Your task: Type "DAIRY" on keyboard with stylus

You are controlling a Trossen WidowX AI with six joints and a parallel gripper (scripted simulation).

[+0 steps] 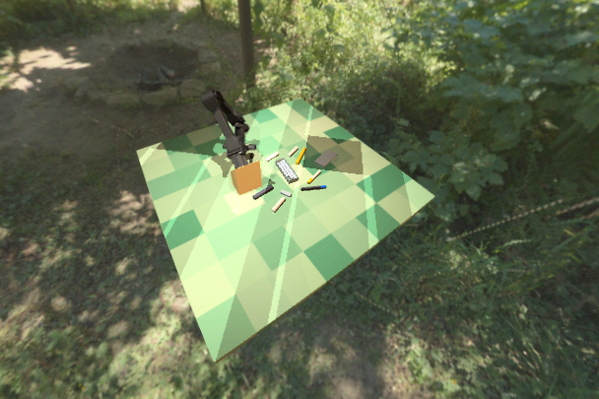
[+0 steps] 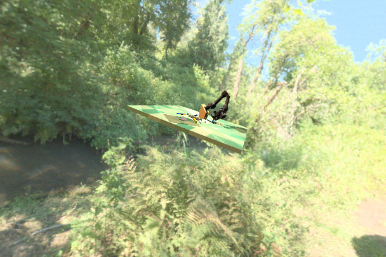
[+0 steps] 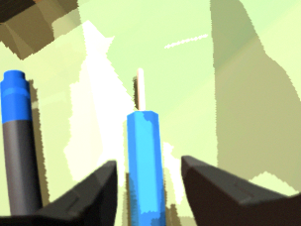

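My gripper tip is now 10 mm past the blue stylus, 10 mm to the left of it and 10 mm above it. Also, from my gripper tip: grey pad 490 mm ahead, 190 mm to the right, 20 mm below; yellow pen 350 mm ahead, 110 mm to the right, 10 mm below; dark cylinder 30 mm ahead, 280 mm to the right, 10 mm below.
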